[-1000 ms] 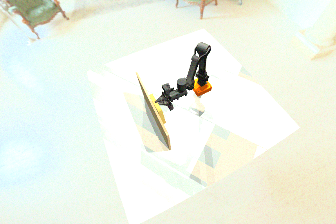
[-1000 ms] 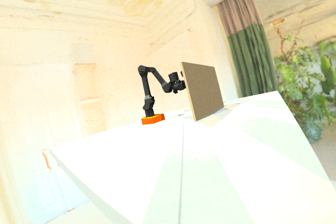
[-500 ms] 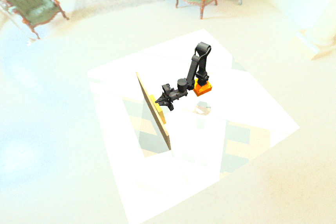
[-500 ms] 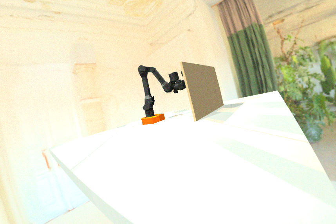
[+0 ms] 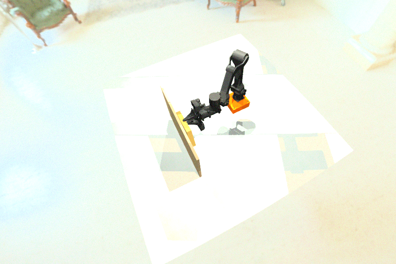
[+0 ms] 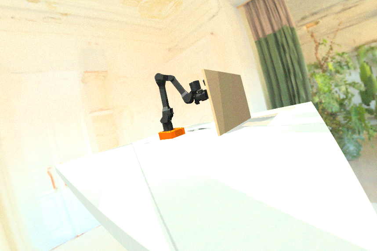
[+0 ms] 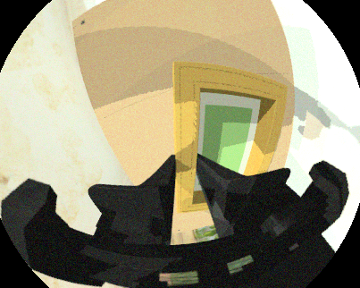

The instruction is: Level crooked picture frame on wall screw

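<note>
The gold picture frame lies 10 mm ahead of my gripper tip, 10 mm to the left of it and 50 mm below it. From my gripper tip the other things lie so: tan wall panel 20 mm ahead, 10 mm to the left, 70 mm below.
</note>
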